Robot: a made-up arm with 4 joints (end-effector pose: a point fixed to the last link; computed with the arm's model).
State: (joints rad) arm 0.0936 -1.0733 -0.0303 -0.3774
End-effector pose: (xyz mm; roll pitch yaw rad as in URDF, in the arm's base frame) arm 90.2 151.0 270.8 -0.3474 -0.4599 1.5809
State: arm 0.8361 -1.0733 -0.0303 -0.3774
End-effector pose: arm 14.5 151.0 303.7 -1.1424 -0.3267 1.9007
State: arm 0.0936 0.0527 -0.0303 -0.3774
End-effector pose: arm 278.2 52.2 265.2 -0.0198 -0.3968 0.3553
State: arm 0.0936 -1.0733 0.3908 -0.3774
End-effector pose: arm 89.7 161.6 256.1 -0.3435 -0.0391 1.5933
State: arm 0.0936 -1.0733 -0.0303 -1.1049
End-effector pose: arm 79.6 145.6 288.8 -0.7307 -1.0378 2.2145
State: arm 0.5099 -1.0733 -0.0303 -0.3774
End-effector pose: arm 50.7 151.0 296.3 -0.8049 -0.4141 1.7774
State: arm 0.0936 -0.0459 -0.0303 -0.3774
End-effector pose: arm 267.4 68.3 268.4 -0.0417 -0.4163 0.4585
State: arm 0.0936 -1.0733 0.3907 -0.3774
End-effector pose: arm 89.7 161.6 256.1 -0.3435 -0.0392 1.5933
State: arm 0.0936 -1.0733 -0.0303 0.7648
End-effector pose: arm 100.3 130.6 247.2 -0.4937 0.5198 0.9803
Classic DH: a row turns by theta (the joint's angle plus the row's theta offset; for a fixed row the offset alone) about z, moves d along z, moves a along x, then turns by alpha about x. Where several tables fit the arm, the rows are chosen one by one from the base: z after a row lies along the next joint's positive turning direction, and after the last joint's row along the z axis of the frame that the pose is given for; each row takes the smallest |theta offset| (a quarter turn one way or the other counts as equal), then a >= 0, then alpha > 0; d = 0 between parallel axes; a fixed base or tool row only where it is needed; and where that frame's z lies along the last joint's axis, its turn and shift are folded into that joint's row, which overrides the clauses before.
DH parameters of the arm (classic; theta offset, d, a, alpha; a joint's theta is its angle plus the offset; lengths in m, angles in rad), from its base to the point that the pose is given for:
base (fixed): 0 0.19 0.01 1.5708
joint 1: 0.0201 0.0355 0.1008 1.8359
joint 2: -0.4662 0.0063 0.1617 1.7126
joint 3: 0.0544 0.0796 0.0071 -0.5468
joint 4: 0.1671 -0.0645 0.0262 1.7313
tool (fixed): -0.0991 -0.0155 0 0

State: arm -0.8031 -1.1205 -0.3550 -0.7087
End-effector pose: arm 126.1 135.1 197.2 0.8965 -0.7539 0.6916
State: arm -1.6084 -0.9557 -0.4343 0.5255
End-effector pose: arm 62.4 130.6 71.9 1.4990 0.5429 1.6051
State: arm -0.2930 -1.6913 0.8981 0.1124
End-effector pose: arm -2.0 112.2 214.5 -0.3059 0.8005 2.0717
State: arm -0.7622 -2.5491 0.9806 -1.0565
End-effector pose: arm -84.5 -38.2 260.2 -0.3996 -0.5323 -2.9409
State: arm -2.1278 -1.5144 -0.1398 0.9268
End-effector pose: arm 32.2 107.7 147.2 1.6427 -0.1000 2.1906
